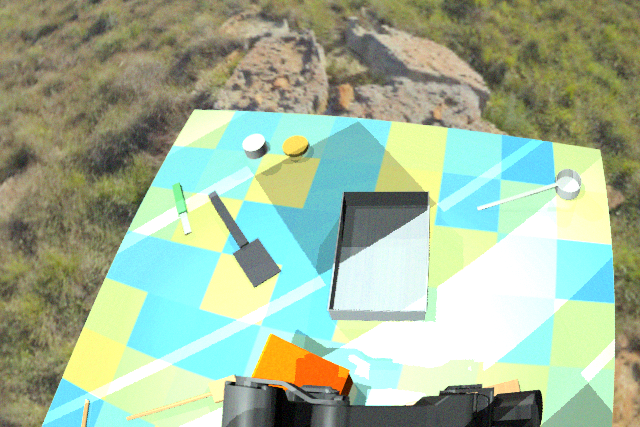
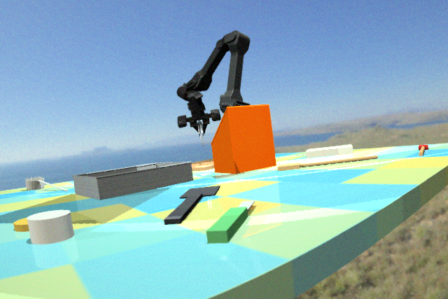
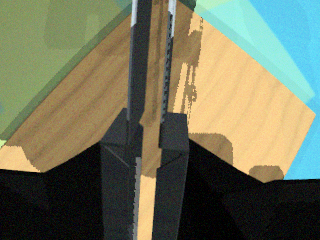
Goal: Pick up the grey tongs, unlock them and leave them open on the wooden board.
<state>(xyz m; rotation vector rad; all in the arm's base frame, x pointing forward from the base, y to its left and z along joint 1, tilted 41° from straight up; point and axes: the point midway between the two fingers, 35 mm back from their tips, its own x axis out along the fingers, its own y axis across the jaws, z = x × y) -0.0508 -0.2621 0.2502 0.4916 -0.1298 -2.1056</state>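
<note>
Now: the wooden board 20 mm to the left of my gripper tip and 140 mm below it. Also, from my gripper tip: dark spatula 490 mm ahead, 640 mm to the left, 140 mm below; grey roasting tin 480 mm ahead, 290 mm to the left, 120 mm below; yellow disc 790 mm ahead, 580 mm to the left, 140 mm below.
</note>
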